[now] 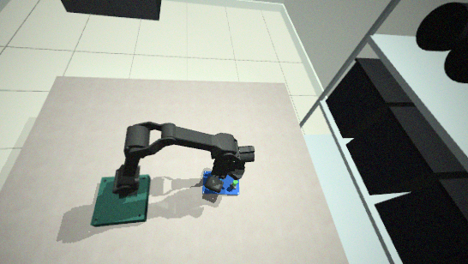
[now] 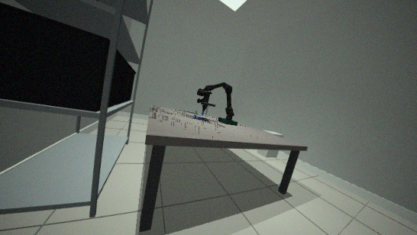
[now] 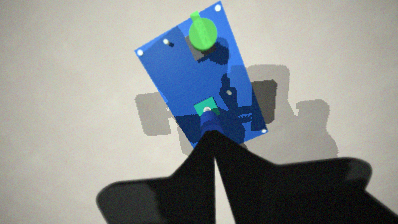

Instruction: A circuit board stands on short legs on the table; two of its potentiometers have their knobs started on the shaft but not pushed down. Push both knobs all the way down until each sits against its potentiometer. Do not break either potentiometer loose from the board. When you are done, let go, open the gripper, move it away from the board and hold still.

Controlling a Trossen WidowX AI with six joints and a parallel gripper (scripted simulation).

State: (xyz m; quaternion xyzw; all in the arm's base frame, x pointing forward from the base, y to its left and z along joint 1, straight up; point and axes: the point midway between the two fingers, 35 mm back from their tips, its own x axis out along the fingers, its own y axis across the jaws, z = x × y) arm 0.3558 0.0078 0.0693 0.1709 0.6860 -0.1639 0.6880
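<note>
The green knob is 6 cm ahead of my gripper tip, 3 cm to the right of it and 2 cm below it. Round my gripper tip: blue knob: 2 cm below.
</note>
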